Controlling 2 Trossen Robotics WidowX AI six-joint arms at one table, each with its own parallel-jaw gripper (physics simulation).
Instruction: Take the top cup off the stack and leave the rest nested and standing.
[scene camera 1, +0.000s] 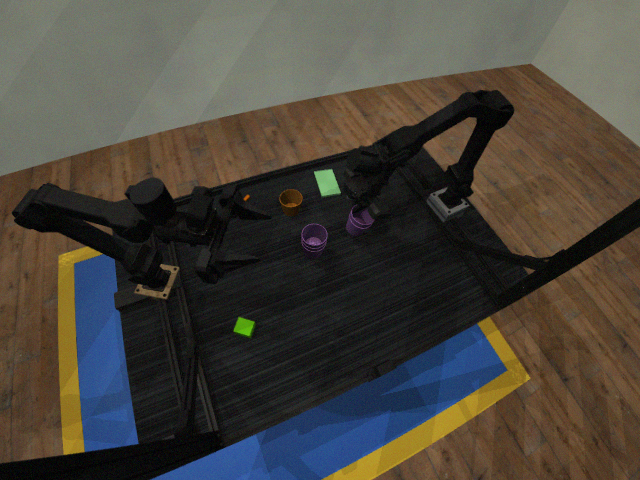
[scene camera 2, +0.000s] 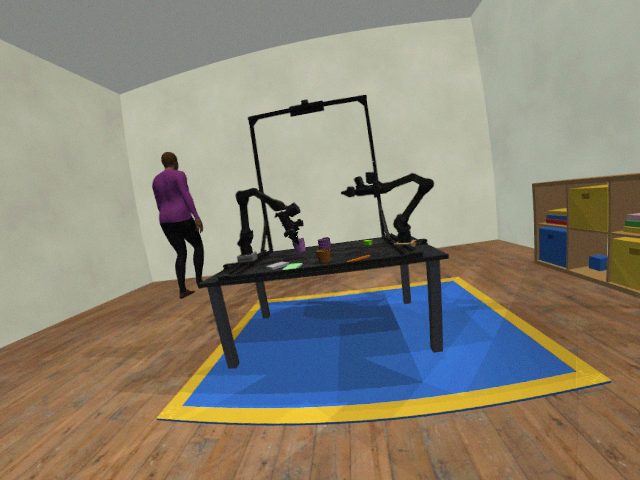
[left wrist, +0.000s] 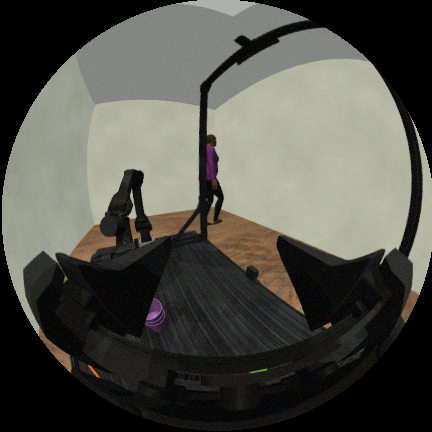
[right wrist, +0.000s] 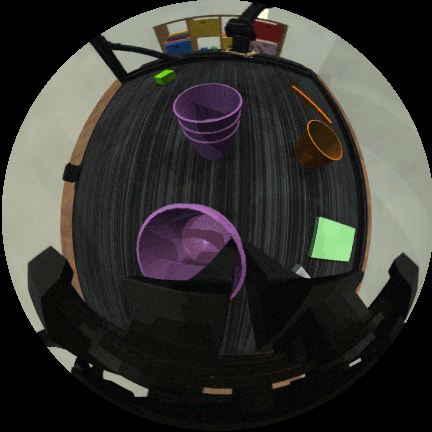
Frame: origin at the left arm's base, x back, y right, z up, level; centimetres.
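Where they show: left gripper, fingertip midpoint: (scene camera 1: 265, 237) (scene camera 2: 344, 192) (left wrist: 224, 241); right gripper, fingertip midpoint: (scene camera 1: 353, 211) (scene camera 2: 299, 244) (right wrist: 237, 244); left arm's base, link origin: (scene camera 1: 156, 279) (scene camera 2: 405, 241) (right wrist: 240, 50); right arm's base, link origin: (scene camera 1: 450, 199) (scene camera 2: 246, 254) (left wrist: 145, 239).
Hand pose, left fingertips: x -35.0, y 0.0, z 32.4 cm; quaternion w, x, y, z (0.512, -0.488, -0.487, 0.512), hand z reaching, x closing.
Each offset is from my left fingertips to the top centre of the thing.
A stack of nested purple cups @(dx -7.5, dy -18.2, dz -25.7 cm) (scene camera 1: 313, 242) (scene camera 2: 324, 242) (left wrist: 157, 317) (right wrist: 212, 127) stands upright near the table's middle; three rims show in the right wrist view. My right gripper (scene camera 1: 366, 207) (scene camera 2: 295, 240) (right wrist: 237, 244) is shut on the wall of a separate purple cup @(dx -20.3, dy -26.3, dz -23.0 cm) (scene camera 1: 357, 223) (scene camera 2: 300, 245) (right wrist: 160, 242). This cup is apart from the stack, mouth up, slightly tilted, at or very near the table top; its base contact is unclear. My left gripper (scene camera 1: 264, 238) (scene camera 2: 343, 193) (left wrist: 224, 241) is open and empty, raised above the table.
An orange cup @(dx +2.3, dy -33.1, dz -29.2 cm) (scene camera 1: 291, 201) (scene camera 2: 323, 255) (right wrist: 317, 145) stands near the stack. A pale green block @(dx -8.6, dy -47.2, dz -34.3 cm) (scene camera 1: 327, 183) (scene camera 2: 292, 266) (right wrist: 333, 240), a bright green block @(dx +7.0, dy +8.7, dz -32.5 cm) (scene camera 1: 244, 327) (right wrist: 165, 77), a white block @(dx -20.8, dy -46.1, dz -33.8 cm) (scene camera 2: 277, 265) and an orange stick @(dx +20.4, dy -29.4, dz -34.3 cm) (scene camera 2: 358, 258) (right wrist: 311, 104) lie on the table.
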